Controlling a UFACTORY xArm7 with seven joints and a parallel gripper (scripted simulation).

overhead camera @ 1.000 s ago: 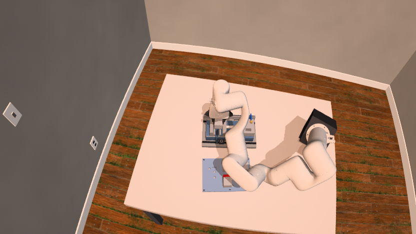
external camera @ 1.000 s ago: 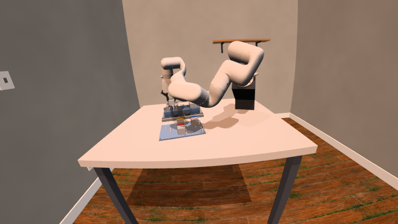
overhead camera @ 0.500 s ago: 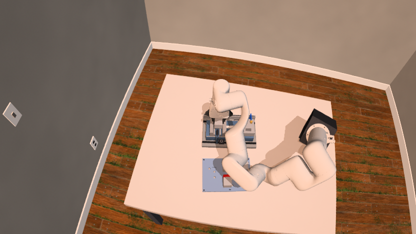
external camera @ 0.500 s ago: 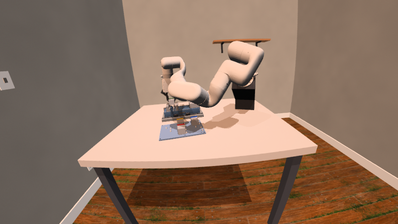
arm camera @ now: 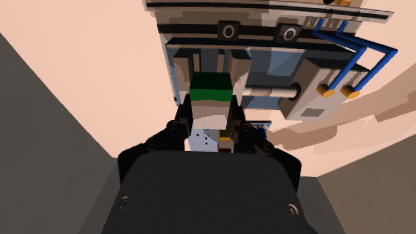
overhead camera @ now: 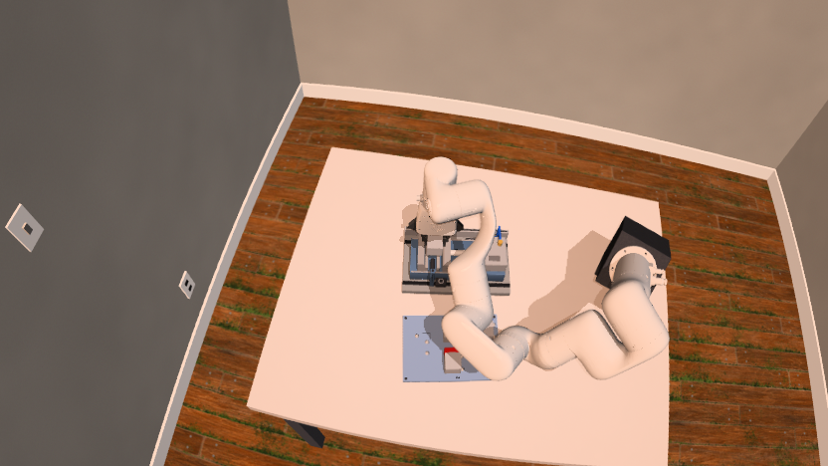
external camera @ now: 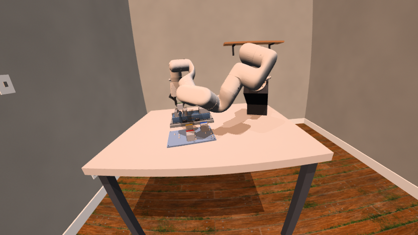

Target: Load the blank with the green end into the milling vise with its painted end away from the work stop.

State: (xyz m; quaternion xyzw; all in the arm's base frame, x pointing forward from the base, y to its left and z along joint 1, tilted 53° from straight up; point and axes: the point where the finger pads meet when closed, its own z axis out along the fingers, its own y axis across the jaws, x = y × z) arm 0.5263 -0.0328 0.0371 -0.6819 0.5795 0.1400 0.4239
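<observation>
Now: the green-ended blank 20 mm below my hand. Also, from my hand: blue-ended blank: 200 mm behind, 160 mm to the left, 110 mm below; then rod: 80 mm behind, 20 mm to the right, 60 mm below; then yellow-ended blank: 110 mm behind, 190 mm to the left, 110 mm below.
</observation>
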